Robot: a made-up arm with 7 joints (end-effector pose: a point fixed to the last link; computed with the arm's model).
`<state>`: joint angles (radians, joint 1 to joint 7).
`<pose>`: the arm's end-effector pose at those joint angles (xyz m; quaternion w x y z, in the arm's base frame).
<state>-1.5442 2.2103 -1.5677 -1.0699 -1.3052 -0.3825 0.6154</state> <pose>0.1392 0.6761 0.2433 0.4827 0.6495 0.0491 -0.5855</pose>
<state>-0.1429 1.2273 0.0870 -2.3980 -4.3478 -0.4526 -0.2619</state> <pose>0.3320 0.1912 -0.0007 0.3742 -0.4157 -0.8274 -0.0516</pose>
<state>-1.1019 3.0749 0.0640 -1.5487 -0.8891 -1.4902 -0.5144</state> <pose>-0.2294 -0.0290 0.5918 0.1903 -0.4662 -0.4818 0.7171</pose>
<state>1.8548 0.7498 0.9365 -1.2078 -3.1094 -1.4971 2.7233</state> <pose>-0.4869 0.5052 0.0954 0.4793 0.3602 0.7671 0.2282</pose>
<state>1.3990 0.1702 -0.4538 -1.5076 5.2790 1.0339 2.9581</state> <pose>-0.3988 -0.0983 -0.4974 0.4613 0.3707 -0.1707 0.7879</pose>
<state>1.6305 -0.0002 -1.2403 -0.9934 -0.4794 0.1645 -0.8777</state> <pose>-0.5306 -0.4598 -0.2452 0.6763 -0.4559 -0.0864 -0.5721</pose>
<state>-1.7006 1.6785 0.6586 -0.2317 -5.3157 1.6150 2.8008</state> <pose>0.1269 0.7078 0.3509 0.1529 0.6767 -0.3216 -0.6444</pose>
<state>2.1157 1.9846 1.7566 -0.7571 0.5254 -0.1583 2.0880</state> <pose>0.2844 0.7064 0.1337 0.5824 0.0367 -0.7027 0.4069</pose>
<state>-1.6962 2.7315 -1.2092 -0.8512 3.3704 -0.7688 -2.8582</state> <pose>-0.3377 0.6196 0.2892 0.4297 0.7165 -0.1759 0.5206</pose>
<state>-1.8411 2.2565 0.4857 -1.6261 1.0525 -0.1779 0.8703</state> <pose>-0.4154 0.2656 0.3696 0.3964 0.0385 0.8584 0.3232</pose>
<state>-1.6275 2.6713 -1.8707 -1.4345 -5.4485 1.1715 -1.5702</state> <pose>-0.0812 0.6480 0.1069 0.7944 0.3179 0.3660 -0.3658</pose>
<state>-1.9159 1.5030 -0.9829 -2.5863 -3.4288 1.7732 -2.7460</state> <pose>0.2062 -0.0260 0.2402 0.5690 0.2428 0.0083 0.7857</pose>
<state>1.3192 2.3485 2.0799 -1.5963 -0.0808 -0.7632 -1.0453</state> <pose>0.4530 0.1589 0.3981 0.5001 -0.6055 0.3819 0.4873</pose>
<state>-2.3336 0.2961 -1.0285 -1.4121 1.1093 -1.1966 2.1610</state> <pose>0.2368 -0.5149 0.3512 0.1836 -0.8159 0.2302 -0.4976</pose>
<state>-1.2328 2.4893 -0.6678 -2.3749 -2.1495 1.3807 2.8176</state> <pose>0.1350 0.1969 0.3097 0.2329 -0.0538 0.7410 0.6275</pose>
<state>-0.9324 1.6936 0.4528 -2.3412 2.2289 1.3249 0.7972</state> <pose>0.1051 0.1366 0.3636 0.8289 -0.2280 -0.4298 -0.2760</pose>
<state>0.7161 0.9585 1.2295 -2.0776 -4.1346 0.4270 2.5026</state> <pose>0.0648 0.4814 0.0486 0.0185 -0.7960 -0.0045 0.6050</pose>
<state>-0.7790 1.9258 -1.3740 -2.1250 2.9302 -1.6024 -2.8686</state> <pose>0.3074 0.3471 -0.0947 0.5590 0.7729 -0.0548 -0.2953</pose>
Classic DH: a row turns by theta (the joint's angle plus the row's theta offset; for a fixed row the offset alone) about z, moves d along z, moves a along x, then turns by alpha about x. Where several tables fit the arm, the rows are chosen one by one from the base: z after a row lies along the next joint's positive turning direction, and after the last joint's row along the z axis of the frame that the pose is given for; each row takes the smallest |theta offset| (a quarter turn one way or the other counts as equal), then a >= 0, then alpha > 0; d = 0 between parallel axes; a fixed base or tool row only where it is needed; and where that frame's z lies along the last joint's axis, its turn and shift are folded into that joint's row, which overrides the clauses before.
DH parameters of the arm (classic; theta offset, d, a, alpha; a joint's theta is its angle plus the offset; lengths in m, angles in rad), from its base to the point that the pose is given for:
base (fixed): 0 0 0 -1.2217
joint 1: 1.5708 0 0 1.5708
joint 2: 1.2217 0 0 -1.5708
joint 3: -1.5708 -0.4413 0.0496 -1.5708
joint 4: 0 0 -0.0428 1.5708
joint 5: 0 -0.3535 0 -1.5708
joint 6: 0 0 0 1.5708
joint 7: 0 0 0 0

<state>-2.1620 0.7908 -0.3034 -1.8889 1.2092 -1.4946 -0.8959</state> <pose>0.1089 -0.1338 0.5169 0.6612 0.3224 0.6465 -0.2025</pose>
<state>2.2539 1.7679 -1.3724 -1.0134 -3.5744 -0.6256 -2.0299</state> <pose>-0.3645 0.4987 0.4088 0.3342 -0.0315 0.8148 -0.4726</pose>
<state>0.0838 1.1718 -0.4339 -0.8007 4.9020 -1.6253 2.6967</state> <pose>0.1994 0.6235 -0.4026 0.9247 -0.2447 0.2447 0.1587</pose>
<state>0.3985 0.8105 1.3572 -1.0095 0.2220 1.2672 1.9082</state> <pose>-0.1125 0.6990 -0.2196 0.0915 -0.0981 0.2642 -0.9551</pose>
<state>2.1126 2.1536 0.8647 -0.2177 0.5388 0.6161 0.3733</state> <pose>0.1831 0.7729 0.0962 0.5410 0.8142 0.2095 -0.0228</pose>
